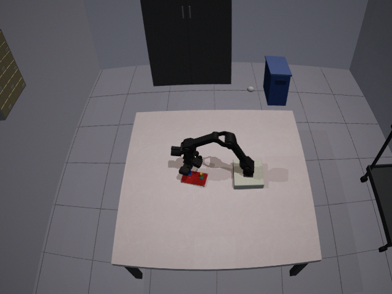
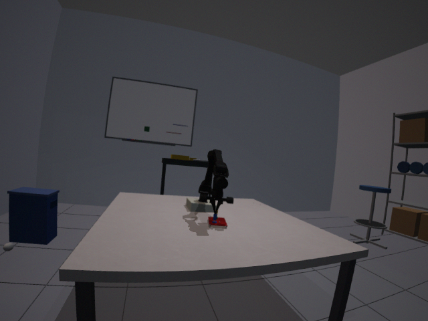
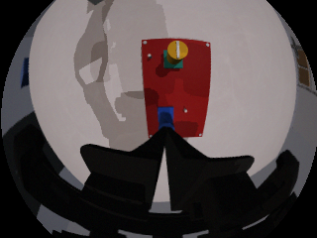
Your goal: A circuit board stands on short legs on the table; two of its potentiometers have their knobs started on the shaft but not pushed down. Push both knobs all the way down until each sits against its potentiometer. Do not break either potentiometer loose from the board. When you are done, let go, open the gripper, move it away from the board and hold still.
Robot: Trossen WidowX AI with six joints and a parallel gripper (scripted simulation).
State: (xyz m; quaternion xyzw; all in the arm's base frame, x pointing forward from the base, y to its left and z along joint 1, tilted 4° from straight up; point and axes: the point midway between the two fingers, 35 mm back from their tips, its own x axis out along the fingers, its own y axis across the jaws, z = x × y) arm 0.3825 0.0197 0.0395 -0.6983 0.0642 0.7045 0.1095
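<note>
Now: the blue knob 2 cm below my gripper tip. Also, from my gripper tip: yellow knob (8 cm behind, 2 cm to the left, 1 cm below).
</note>
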